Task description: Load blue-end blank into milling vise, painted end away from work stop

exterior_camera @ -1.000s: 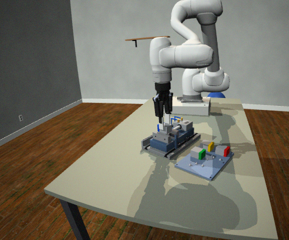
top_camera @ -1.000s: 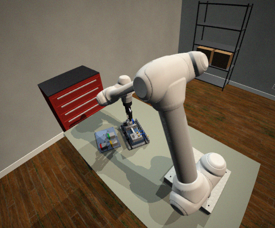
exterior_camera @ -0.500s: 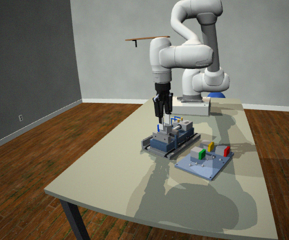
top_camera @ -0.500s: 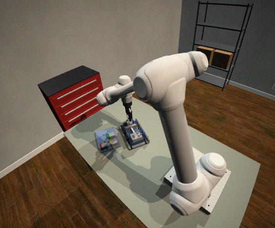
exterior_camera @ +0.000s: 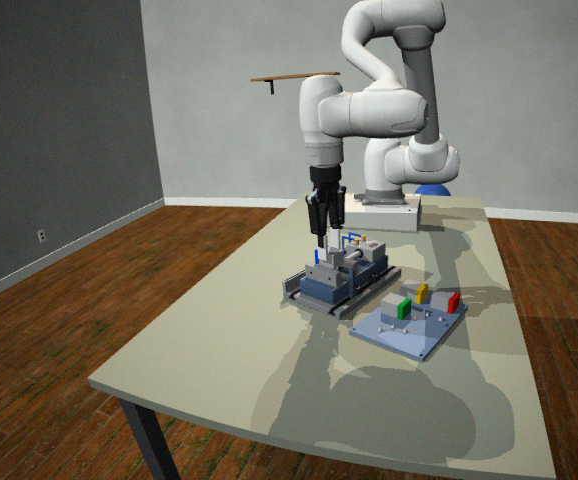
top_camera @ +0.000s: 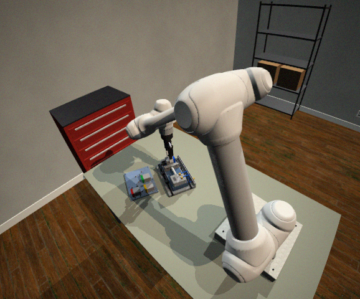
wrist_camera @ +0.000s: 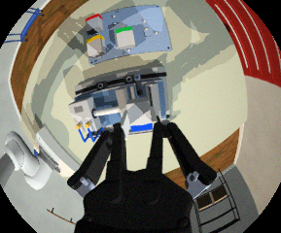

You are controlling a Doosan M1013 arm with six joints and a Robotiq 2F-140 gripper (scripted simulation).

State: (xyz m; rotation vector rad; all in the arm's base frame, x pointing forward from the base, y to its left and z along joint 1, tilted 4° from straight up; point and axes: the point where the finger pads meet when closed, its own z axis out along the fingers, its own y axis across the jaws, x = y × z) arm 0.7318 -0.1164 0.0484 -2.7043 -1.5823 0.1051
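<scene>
Now: hand 30 mm above the blue-ended blank. The rest, counted from my hand: green-ended blank: 180 mm to the left, 120 mm below, 90 mm ahead; yellow-ended blank: 220 mm to the left, 120 mm below, 10 mm ahead; infeed plate: 220 mm to the left, 140 mm below, 110 mm ahead.
</scene>
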